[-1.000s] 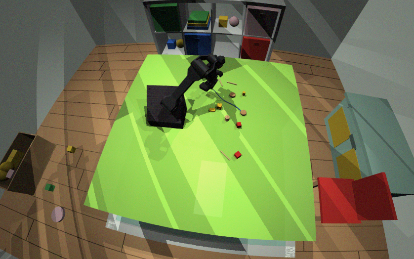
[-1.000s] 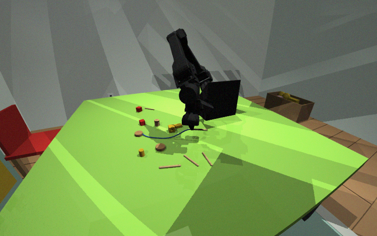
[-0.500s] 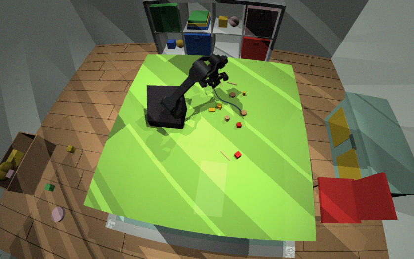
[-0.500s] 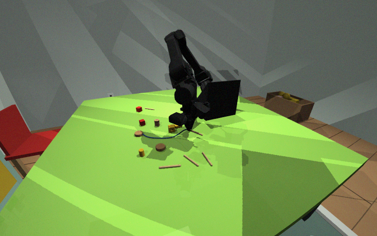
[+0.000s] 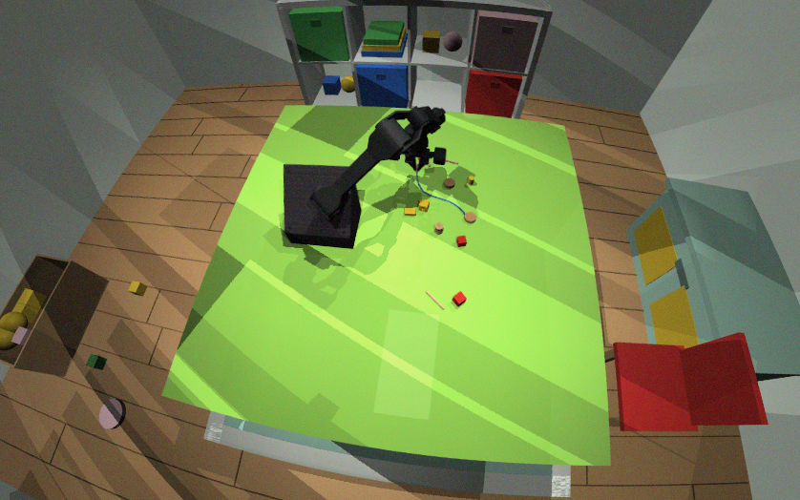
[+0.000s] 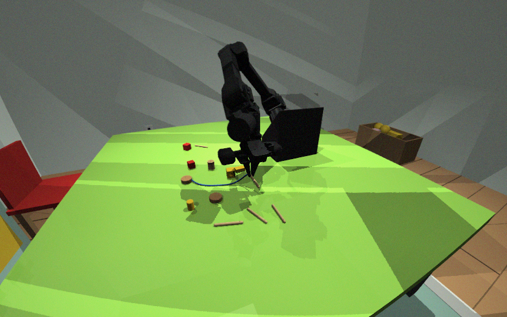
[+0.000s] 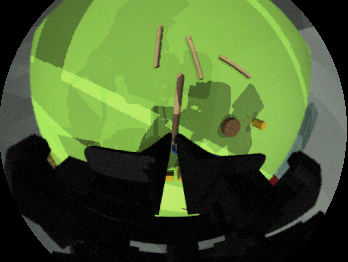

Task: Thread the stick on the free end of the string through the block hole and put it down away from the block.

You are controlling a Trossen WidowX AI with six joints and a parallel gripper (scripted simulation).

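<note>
Right now the yellow cylinder is 19 cm ahead of my gripper tip, 4 cm to the left of it and 4 cm below it. Round my gripper tip: round wooden button: 21 cm ahead, 12 cm to the right, 5 cm below; thin wooden stick: 1 cm to the left; brown cylinder: 12 cm ahead, 19 cm to the right, 4 cm below.
</note>
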